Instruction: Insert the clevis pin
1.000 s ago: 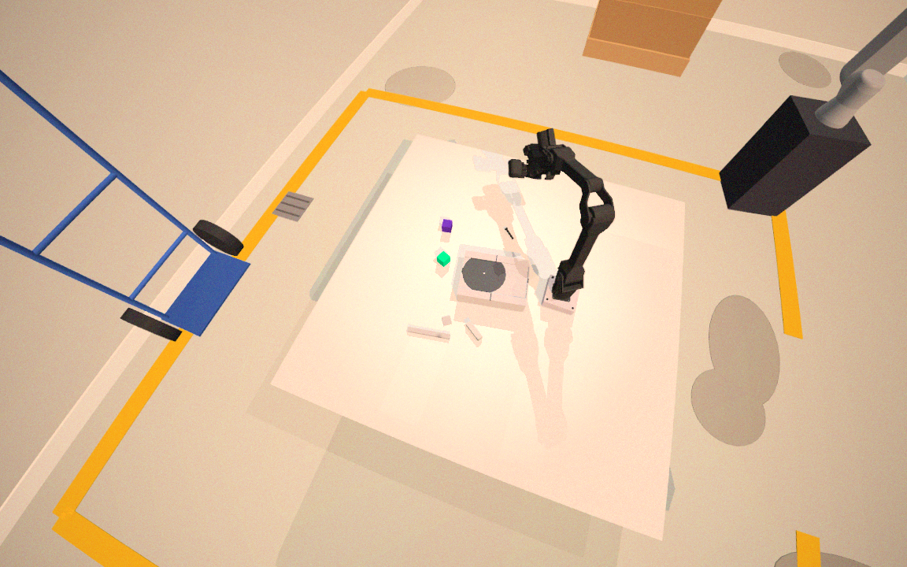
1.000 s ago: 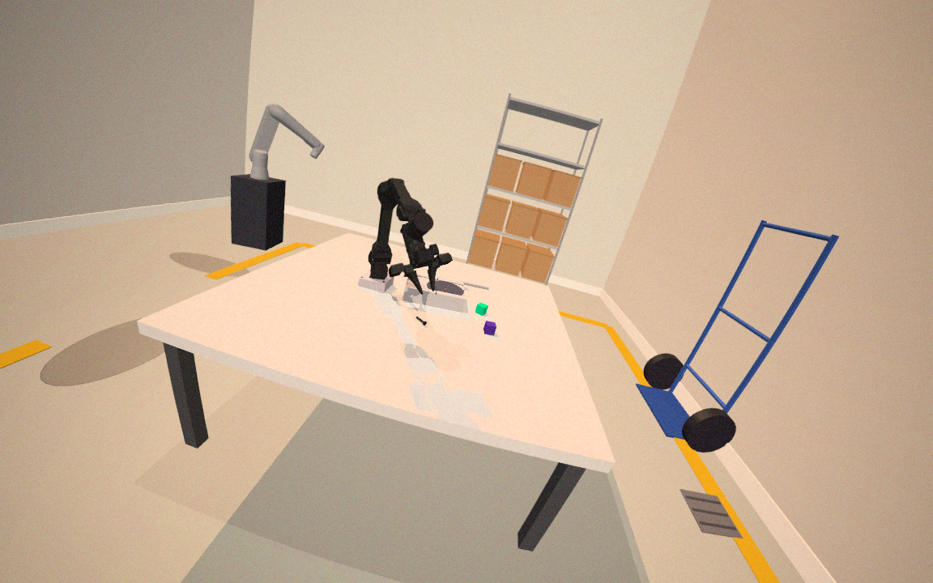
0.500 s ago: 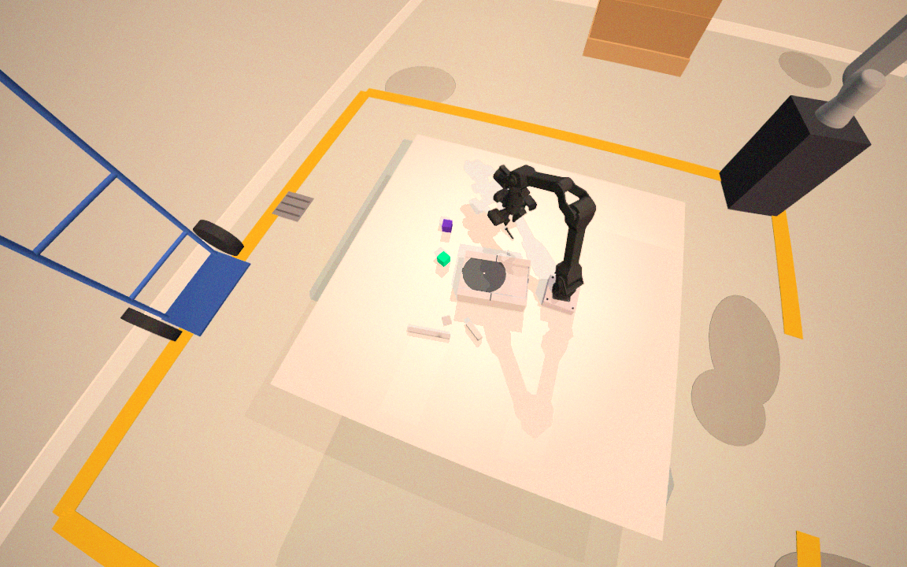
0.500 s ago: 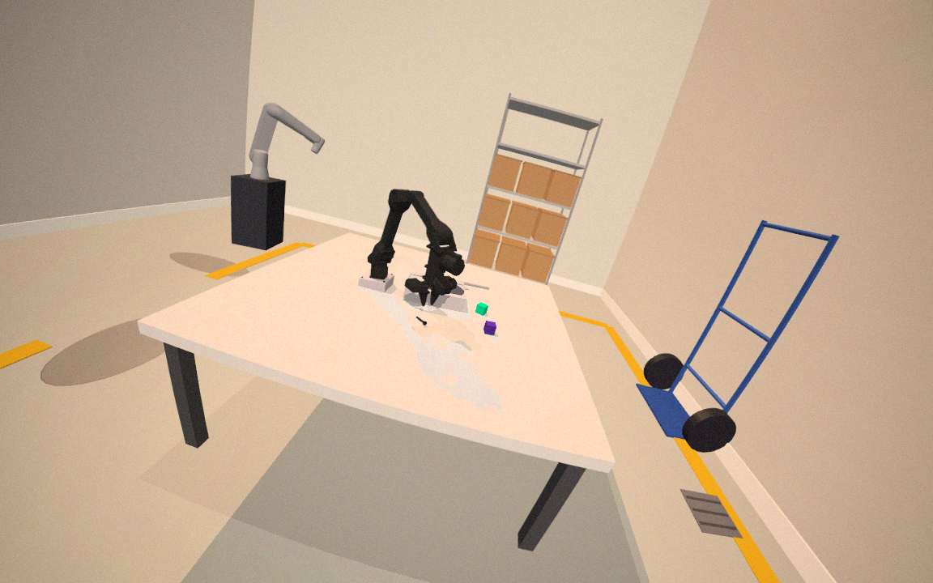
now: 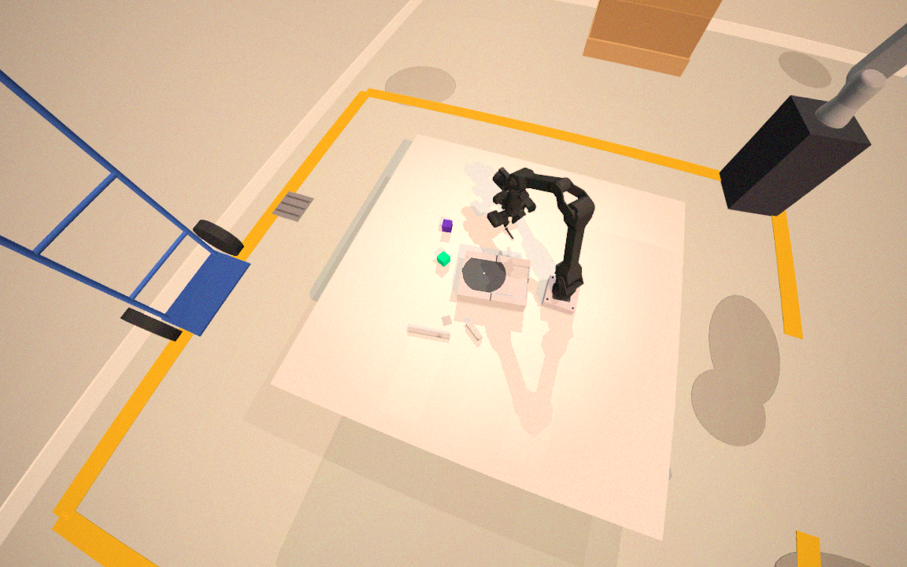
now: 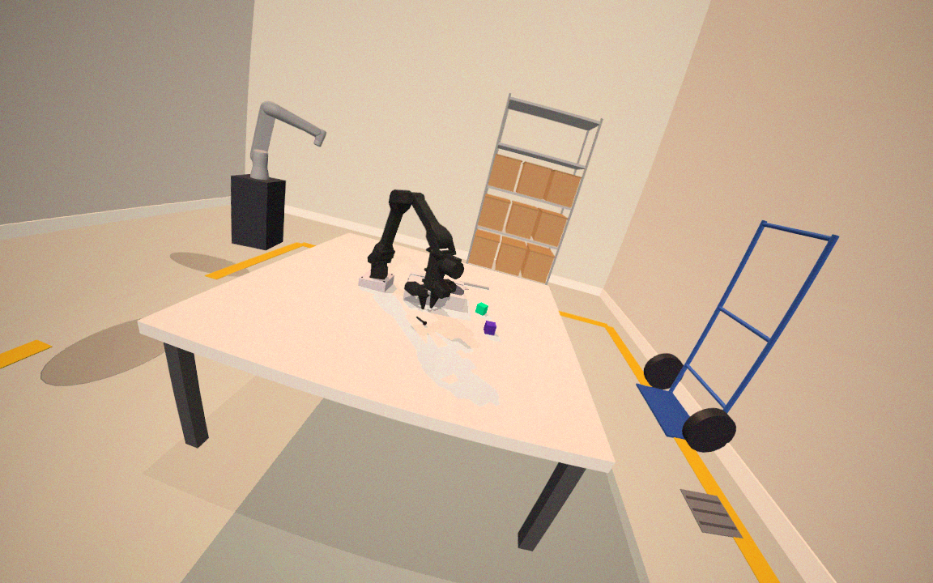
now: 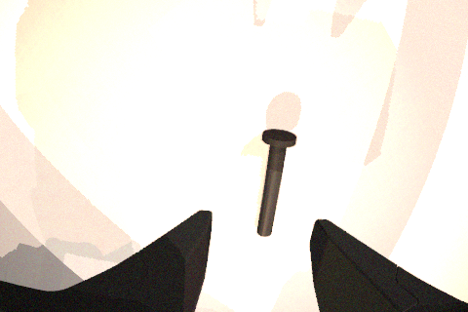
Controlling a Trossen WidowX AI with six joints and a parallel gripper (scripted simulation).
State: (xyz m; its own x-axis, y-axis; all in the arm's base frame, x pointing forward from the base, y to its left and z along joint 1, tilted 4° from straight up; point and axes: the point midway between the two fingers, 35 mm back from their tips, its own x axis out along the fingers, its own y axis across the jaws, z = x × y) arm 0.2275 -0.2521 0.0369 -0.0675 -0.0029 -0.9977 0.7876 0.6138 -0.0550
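The clevis pin lies 5 cm below my gripper tip and 1 cm behind it. The rest, counted from my gripper tip: pale rimmed tray: 24 cm to the left, 2 cm ahead, 1 cm below; aluminium disc: 23 cm to the left, 6 cm ahead; purple cube: 25 cm ahead, 4 cm below, 2 cm to the left.
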